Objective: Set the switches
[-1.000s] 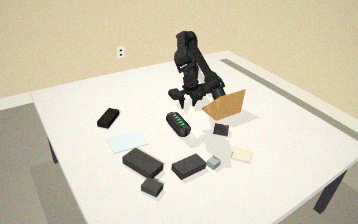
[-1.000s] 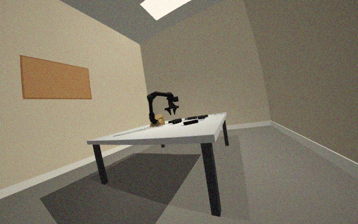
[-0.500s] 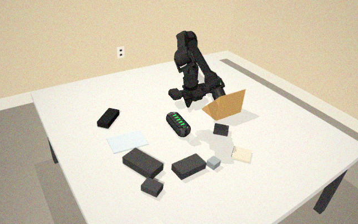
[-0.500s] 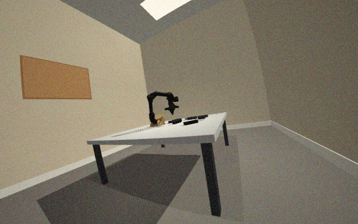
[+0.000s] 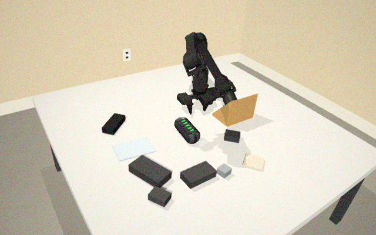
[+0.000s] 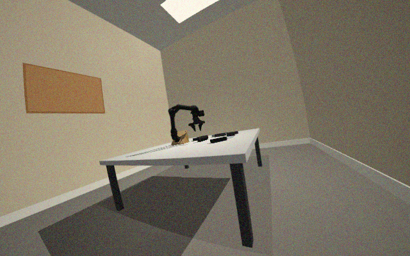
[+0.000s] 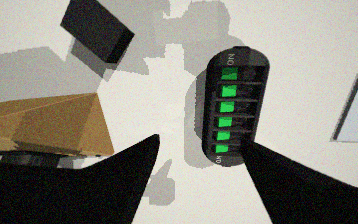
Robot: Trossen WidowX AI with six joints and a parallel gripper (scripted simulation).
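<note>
The dark cube lies 12 cm behind my gripper tip, 12 cm to the left of it and 9 cm below it. Round my gripper tip: pale blue plate: 30 cm ahead, 3 cm to the right, 11 cm below; cream tile: 9 cm behind, 29 cm to the left, 10 cm below; grey cube: 6 cm ahead, 28 cm to the left, 9 cm below.
</note>
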